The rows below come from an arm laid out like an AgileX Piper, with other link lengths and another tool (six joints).
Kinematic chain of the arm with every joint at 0, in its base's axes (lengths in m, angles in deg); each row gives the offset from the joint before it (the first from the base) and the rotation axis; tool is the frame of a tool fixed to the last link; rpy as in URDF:
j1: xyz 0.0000 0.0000 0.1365 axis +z
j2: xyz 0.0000 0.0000 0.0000 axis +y
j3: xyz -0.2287 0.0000 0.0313 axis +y
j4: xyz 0.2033 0.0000 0.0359 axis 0.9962 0 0.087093
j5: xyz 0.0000 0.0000 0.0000 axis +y
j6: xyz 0.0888 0.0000 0.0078 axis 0.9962 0 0.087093
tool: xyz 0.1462 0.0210 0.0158 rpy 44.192 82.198 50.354
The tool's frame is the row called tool.
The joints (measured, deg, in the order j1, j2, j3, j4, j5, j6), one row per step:
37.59, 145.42, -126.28, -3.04, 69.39, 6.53
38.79, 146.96, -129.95, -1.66, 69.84, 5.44
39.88, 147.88, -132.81, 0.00, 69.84, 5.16
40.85, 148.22, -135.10, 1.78, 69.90, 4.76
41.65, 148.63, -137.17, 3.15, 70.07, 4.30
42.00, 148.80, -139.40, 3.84, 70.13, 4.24
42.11, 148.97, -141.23, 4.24, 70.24, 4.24
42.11, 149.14, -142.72, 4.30, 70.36, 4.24
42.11, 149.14, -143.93, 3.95, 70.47, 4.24
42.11, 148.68, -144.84, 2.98, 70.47, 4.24
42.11, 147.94, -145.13, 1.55, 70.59, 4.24
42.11, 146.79, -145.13, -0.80, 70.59, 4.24
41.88, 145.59, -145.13, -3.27, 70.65, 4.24
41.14, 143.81, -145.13, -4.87, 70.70, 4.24
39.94, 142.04, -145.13, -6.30, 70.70, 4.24
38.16, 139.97, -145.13, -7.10, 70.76, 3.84
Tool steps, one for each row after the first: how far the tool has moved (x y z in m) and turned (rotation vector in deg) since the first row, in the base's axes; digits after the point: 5 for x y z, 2 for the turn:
-0.00117, 0.01782, 0.00327, 1.96, -0.55, 1.95
-0.00314, 0.03573, 0.00877, 4.41, -1.06, 2.99
-0.00642, 0.05231, 0.01688, 6.92, -1.44, 4.07
-0.00951, 0.06545, 0.02350, 8.86, -1.75, 5.14
-0.00726, 0.07496, 0.03292, 10.65, -2.85, 5.54
-0.00438, 0.08089, 0.04044, 11.95, -3.79, 5.69
-0.00109, 0.08419, 0.04619, 12.76, -4.67, 5.76
0.00270, 0.08582, 0.05185, 13.18, -5.74, 5.87
0.00817, 0.08577, 0.05993, 13.30, -7.41, 6.04
0.01322, 0.08293, 0.06702, 12.76, -9.02, 6.23
0.02070, 0.07747, 0.07630, 11.66, -11.39, 6.46
0.02964, 0.06990, 0.08631, 10.42, -13.85, 6.42
0.03966, 0.06167, 0.10195, 10.14, -16.26, 5.76
0.05149, 0.05035, 0.11781, 9.91, -18.65, 4.59
0.06412, 0.03606, 0.13626, 10.05, -20.93, 3.15

